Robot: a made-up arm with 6 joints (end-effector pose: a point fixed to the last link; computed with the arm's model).
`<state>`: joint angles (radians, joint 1 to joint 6).
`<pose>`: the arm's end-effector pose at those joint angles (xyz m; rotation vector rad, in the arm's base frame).
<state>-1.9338 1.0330 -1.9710 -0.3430 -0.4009 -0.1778</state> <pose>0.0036 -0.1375 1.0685 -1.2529 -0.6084 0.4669</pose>
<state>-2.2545 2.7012 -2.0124 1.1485 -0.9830 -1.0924</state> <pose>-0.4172 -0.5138 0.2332 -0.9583 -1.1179 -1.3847</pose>
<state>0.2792 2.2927 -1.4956 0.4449 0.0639 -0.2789</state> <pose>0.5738 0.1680 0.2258 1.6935 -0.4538 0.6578</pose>
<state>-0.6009 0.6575 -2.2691 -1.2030 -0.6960 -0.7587</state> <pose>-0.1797 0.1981 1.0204 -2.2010 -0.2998 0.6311</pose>
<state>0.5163 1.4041 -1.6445 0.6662 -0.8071 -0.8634</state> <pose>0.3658 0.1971 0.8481 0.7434 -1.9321 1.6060</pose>
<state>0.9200 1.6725 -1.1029 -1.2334 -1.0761 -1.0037</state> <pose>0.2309 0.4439 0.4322 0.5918 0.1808 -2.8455</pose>
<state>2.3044 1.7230 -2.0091 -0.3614 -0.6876 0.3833</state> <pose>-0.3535 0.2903 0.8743 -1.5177 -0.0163 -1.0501</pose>
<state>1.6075 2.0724 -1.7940 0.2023 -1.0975 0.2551</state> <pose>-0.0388 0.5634 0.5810 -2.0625 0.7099 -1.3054</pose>
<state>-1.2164 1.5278 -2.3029 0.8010 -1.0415 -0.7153</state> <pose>0.0773 -0.2669 1.0072 -1.4821 -1.9087 0.8564</pose>
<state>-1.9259 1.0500 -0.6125 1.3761 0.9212 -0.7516</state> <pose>-0.0818 -0.4786 0.4623 1.0006 -2.2785 -0.2371</pose>
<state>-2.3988 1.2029 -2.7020 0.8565 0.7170 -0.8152</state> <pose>0.0950 -0.0259 1.1060 -0.7761 -0.7412 0.2776</pose>
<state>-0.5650 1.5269 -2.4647 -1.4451 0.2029 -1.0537</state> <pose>0.2245 -0.1378 1.0625 -1.0767 0.2002 0.1992</pose>
